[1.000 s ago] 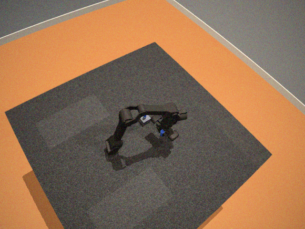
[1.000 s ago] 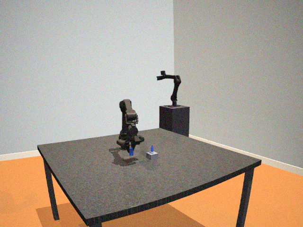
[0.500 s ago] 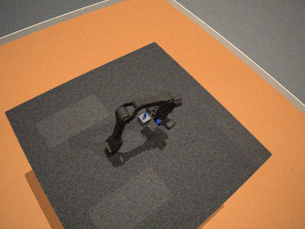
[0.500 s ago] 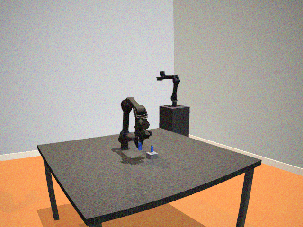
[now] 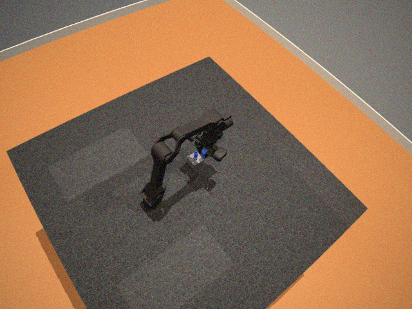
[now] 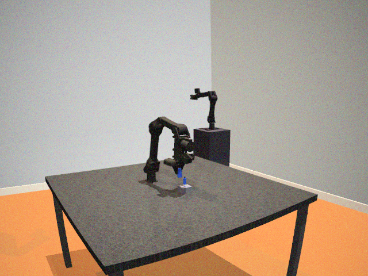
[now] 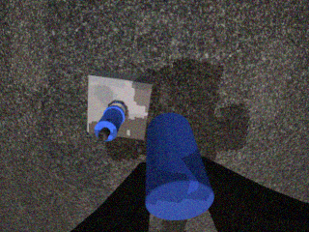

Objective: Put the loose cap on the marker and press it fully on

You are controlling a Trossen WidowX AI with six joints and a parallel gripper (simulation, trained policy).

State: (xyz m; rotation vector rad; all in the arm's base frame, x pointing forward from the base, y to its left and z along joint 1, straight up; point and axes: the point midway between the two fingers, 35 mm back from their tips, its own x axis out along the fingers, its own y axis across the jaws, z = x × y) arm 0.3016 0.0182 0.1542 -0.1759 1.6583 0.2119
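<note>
My gripper tip is now 50 mm to the right of the blue marker and 50 mm above it. From my gripper tip the other things lie so: blue cap (10 mm ahead, 10 mm above); grey holder block (100 mm below, 50 mm to the left).
</note>
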